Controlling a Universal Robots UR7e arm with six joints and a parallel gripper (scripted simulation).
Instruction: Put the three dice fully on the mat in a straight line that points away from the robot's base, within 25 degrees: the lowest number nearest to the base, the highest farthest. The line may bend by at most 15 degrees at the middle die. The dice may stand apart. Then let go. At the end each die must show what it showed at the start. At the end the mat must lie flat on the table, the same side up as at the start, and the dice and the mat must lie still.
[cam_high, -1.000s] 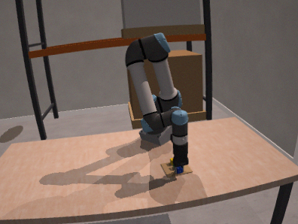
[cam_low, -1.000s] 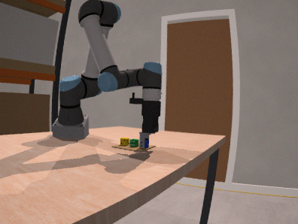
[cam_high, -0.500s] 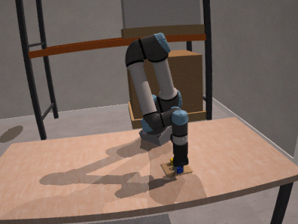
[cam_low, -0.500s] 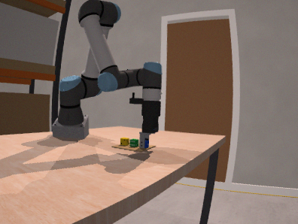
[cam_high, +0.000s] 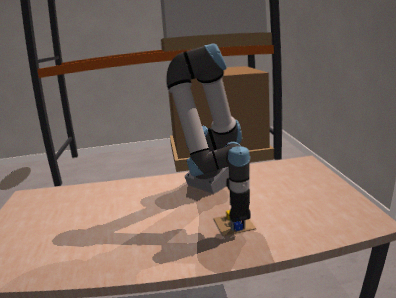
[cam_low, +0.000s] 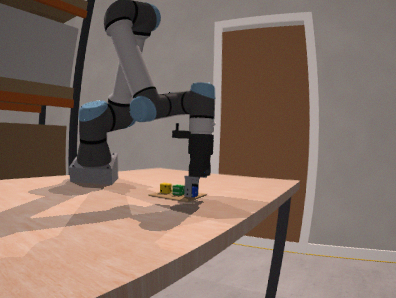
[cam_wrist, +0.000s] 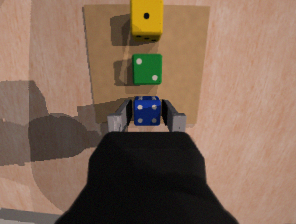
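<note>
The blue die is right at my hand. Round my hand: tan mat (50 mm behind, 20 mm below); green die (50 mm behind); yellow die (90 mm behind).
</note>
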